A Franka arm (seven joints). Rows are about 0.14 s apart.
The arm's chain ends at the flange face. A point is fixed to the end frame.
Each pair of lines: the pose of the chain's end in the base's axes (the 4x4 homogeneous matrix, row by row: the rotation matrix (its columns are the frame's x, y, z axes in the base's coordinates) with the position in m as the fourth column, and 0 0 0 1 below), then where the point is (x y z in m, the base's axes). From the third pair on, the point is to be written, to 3 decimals.
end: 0.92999, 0.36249, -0.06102, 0.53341; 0.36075, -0.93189, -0.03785, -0.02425; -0.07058, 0.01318, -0.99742, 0.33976; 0, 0, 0, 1
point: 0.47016 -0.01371 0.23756
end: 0.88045, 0.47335, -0.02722, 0.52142; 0.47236, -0.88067, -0.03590, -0.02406; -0.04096, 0.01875, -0.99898, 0.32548; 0, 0, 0, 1
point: 0.46032 -0.02039 0.22151
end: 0.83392, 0.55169, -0.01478, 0.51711; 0.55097, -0.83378, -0.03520, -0.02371; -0.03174, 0.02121, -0.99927, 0.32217; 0, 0, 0, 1
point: 0.457 -0.025 0.218
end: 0.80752, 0.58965, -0.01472, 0.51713; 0.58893, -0.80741, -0.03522, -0.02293; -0.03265, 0.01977, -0.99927, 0.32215; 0, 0, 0, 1
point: 0.457 -0.027 0.218
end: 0.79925, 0.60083, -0.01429, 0.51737; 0.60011, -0.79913, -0.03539, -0.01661; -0.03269, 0.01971, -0.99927, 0.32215; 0, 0, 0, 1
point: 0.457 -0.022 0.218
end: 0.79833, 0.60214, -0.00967, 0.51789; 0.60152, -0.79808, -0.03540, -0.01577; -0.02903, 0.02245, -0.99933, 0.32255; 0, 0, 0, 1
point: 0.458 -0.021 0.218
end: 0.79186, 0.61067, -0.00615, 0.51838; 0.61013, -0.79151, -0.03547, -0.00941; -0.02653, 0.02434, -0.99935, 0.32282; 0, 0, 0, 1
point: 0.459 -0.015 0.218
